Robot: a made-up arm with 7 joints. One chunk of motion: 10 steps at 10 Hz.
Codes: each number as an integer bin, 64 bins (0 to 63) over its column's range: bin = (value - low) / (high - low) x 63, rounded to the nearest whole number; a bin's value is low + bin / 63 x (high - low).
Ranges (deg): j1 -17.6..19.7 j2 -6.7..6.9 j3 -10..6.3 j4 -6.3..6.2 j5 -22.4..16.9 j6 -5.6..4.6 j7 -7.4..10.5
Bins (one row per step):
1: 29 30 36 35 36 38 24
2: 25 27 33 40 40 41 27
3: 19 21 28 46 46 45 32
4: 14 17 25 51 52 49 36
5: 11 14 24 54 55 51 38
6: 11 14 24 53 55 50 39
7: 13 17 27 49 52 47 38
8: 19 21 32 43 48 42 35
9: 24 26 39 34 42 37 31
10: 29 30 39 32 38 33 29
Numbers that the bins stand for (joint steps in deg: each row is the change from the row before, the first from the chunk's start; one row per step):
1: -0.430 -0.224 -0.686 0.644 0.057 0.552 -0.581
2: -2.798 -0.871 -1.462 1.637 2.552 1.038 0.271
3: -6.351 -2.167 -2.756 2.827 6.295 1.686 1.692
4: -9.311 -3.030 -3.532 3.819 10.038 2.333 2.829
5: -11.087 -3.678 -3.790 4.414 11.910 2.657 3.397
6: -11.087 -3.678 -3.790 4.216 11.910 2.495 3.681
7: -9.903 -3.030 -3.014 3.422 10.038 2.010 3.397
8: -6.351 -2.167 -1.721 2.232 7.543 1.200 2.544
9: -3.390 -1.087 0.090 0.446 3.800 0.390 1.408
10: -0.430 -0.224 0.090 0.049 1.305 -0.257 0.840

